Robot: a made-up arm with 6 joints. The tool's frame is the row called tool.
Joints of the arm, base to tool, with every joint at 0 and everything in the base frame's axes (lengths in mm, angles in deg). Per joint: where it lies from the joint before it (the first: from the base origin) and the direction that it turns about. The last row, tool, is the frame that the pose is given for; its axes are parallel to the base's.
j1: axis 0 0 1 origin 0 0 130.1
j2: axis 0 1 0 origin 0 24.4 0
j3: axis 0 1 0 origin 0 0 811.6
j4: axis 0 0 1 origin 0 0 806.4
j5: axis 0 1 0 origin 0 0 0
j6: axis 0 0 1 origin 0 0 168.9
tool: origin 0 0 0
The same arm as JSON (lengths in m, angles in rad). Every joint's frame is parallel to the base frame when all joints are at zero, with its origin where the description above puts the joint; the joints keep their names.
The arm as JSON. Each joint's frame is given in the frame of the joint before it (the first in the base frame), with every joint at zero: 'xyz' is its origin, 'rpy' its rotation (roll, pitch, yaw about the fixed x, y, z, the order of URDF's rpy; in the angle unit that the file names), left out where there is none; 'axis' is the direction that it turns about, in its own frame. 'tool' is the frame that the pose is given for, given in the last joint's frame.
{"units": {"length": "m", "angle": "rad"}, "joints": [
  {"name": "j1", "type": "revolute", "origin": {"xyz": [0.0, 0.0, 0.1301]}, "axis": [0.0, 0.0, 1.0]},
  {"name": "j2", "type": "revolute", "origin": {"xyz": [0.0, 0.0244, 0.0]}, "axis": [0.0, 1.0, 0.0]},
  {"name": "j3", "type": "revolute", "origin": {"xyz": [0.0, 0.0, 0.8116]}, "axis": [0.0, 1.0, 0.0]},
  {"name": "j4", "type": "revolute", "origin": {"xyz": [0.0, 0.0, 0.8064]}, "axis": [0.0, 0.0, 1.0]},
  {"name": "j5", "type": "revolute", "origin": {"xyz": [0.0, 0.0, 0.0]}, "axis": [0.0, 1.0, 0.0]},
  {"name": "j6", "type": "revolute", "origin": {"xyz": [0.0, 0.0, 0.1689]}, "axis": [0.0, 0.0, 1.0]}
], "tool": {"origin": {"xyz": [0.0, 0.0, 0.0]}}}

